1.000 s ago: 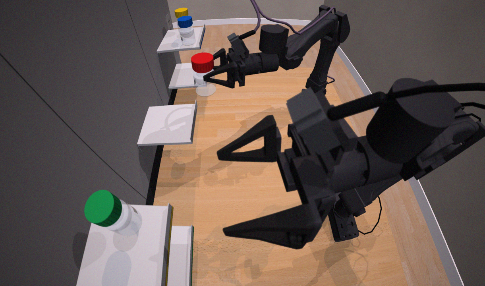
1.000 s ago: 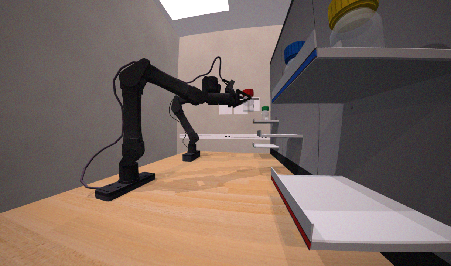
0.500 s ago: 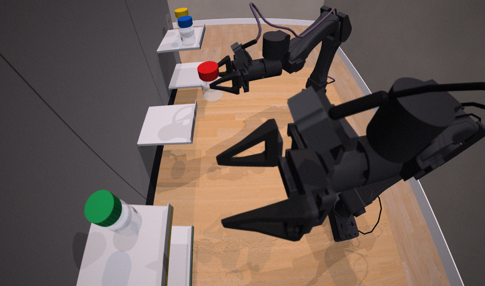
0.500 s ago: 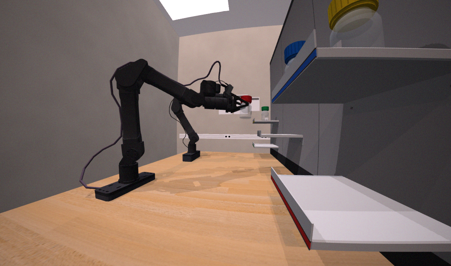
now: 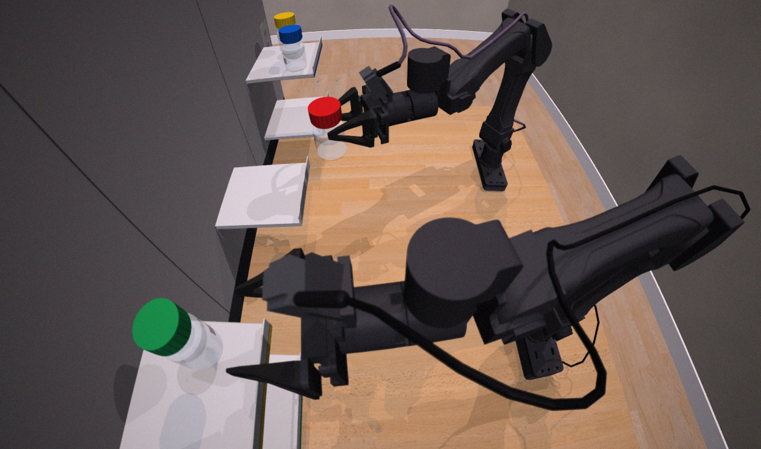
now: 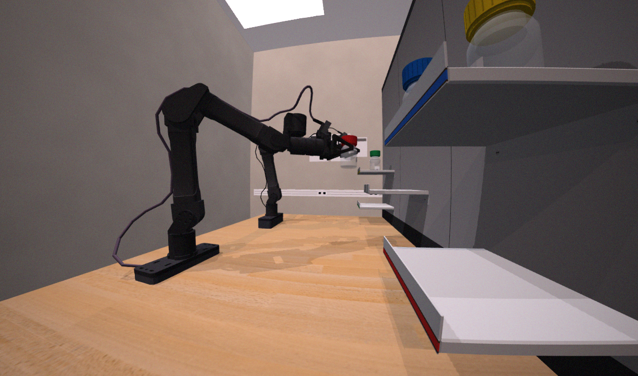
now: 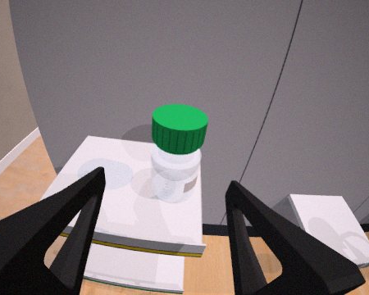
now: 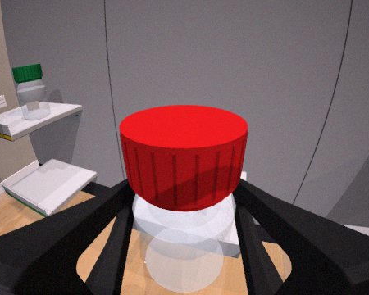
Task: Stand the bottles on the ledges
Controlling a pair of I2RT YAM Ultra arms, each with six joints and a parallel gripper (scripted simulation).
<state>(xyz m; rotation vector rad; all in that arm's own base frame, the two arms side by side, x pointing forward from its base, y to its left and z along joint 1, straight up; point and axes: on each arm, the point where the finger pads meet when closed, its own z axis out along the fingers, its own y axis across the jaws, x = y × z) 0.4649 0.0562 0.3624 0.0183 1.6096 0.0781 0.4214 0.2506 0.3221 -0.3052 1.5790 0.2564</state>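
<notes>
Right now the yellow-capped bottle is 410 mm to the right of my right hand, 160 mm ahead of it and 10 mm above it. Round my right hand: grey wall (250 mm ahead, 110 mm above, 40 mm to the left); blue-capped bottle (310 mm to the right, 130 mm ahead, 10 mm above); red-capped bottle (20 mm below).
Now: left hand 9 cm short of the green-capped bottle and 6 cm above it. The rest, counted from my left hand: grey wall (22 cm ahead, 32 cm to the right, 5 cm above); then blue-capped bottle (9 cm ahead, 68 cm to the right, 6 cm below); then red-capped bottle (3 cm behind, 37 cm to the right, 8 cm below).
</notes>
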